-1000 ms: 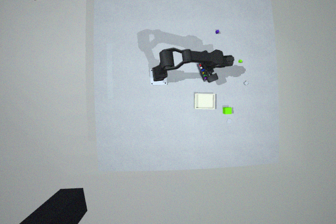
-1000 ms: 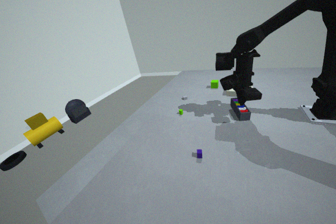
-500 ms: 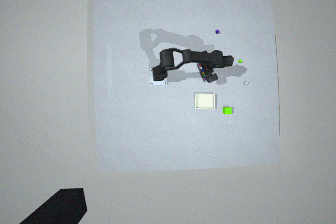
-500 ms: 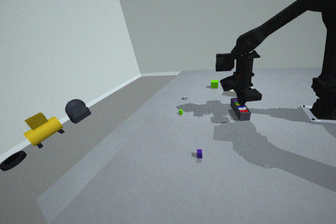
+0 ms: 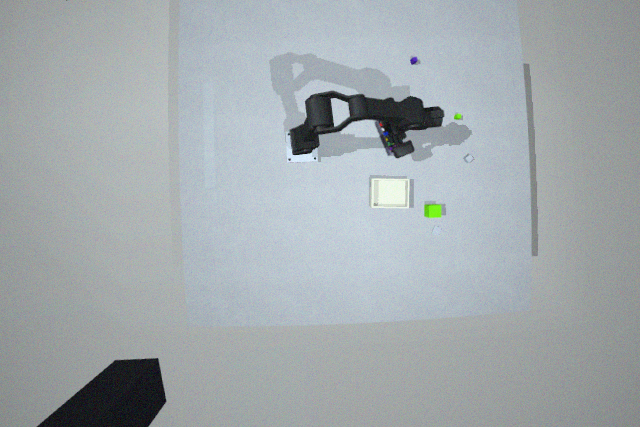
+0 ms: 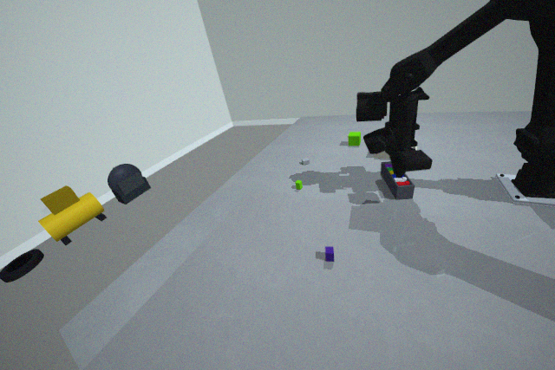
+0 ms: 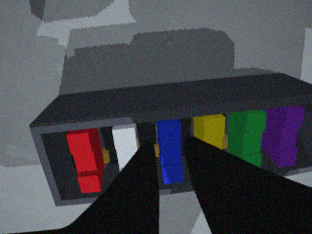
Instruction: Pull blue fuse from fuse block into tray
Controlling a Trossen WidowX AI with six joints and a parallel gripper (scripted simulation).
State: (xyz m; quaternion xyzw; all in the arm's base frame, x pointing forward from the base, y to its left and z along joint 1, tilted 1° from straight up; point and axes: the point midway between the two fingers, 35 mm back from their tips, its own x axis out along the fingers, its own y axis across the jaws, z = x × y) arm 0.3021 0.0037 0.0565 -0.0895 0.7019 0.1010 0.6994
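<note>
Right now the white fuse is 2 cm to the left of my gripper tip, 1 cm below it and 1 cm behind it. Also, from my gripper tip: yellow fuse 2 cm to the right, 1 cm below; then red fuse 3 cm to the left, 1 cm below, 1 cm behind; then blue fuse 1 cm below.
</note>
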